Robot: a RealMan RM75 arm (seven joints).
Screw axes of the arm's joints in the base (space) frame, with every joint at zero. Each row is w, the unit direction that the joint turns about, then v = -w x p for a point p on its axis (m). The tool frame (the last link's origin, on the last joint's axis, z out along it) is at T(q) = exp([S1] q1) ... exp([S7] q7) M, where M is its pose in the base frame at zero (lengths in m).
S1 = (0, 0, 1, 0, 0, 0)
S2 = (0, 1, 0, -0.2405, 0, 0)
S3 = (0, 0, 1, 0, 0, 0)
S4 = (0, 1, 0, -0.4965, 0, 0)
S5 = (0, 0, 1, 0, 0, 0)
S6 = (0, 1, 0, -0.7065, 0, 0)
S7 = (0, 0, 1, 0, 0, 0)
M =
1 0 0 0
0 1 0 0
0 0 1 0.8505
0 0 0 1
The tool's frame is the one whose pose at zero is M.
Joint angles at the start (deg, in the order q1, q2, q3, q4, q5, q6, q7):
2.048, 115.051, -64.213, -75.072, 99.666, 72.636, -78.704
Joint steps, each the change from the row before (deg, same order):
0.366, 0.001, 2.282, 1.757, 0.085, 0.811, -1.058
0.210, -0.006, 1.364, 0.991, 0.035, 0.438, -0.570
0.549, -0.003, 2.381, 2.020, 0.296, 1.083, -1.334
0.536, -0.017, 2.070, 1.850, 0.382, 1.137, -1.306
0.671, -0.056, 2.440, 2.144, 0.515, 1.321, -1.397
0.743, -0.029, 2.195, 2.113, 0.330, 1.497, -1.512
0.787, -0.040, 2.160, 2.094, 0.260, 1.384, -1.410
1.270, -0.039, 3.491, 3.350, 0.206, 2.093, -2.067
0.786, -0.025, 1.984, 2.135, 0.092, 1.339, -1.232
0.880, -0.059, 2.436, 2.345, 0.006, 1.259, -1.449
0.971, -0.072, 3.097, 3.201, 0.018, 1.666, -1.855
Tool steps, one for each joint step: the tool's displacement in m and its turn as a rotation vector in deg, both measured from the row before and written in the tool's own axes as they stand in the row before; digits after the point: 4 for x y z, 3 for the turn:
0.0014, -0.0072, -0.0068, 1.303, -0.709, 0.233
0.0006, -0.0043, -0.0040, 0.811, -0.450, 0.151
0.0010, -0.0066, -0.0062, 0.971, -1.011, 0.178
0.0007, -0.0050, -0.0050, 0.597, -1.034, 0.092
0.0001, -0.0056, -0.0057, 0.672, -1.381, 0.179
0.0006, -0.0040, -0.0042, 0.221, -1.208, -0.005
0.0004, -0.0039, -0.0037, 0.255, -1.241, 0.037
0.0010, -0.0057, -0.0055, 0.506, -2.008, 0.235
0.0011, -0.0026, -0.0026, 0.104, -1.216, 0.273
0.0007, -0.0036, -0.0034, 0.499, -1.469, 0.140
0.0022, -0.0039, -0.0050, 0.687, -1.955, 0.459

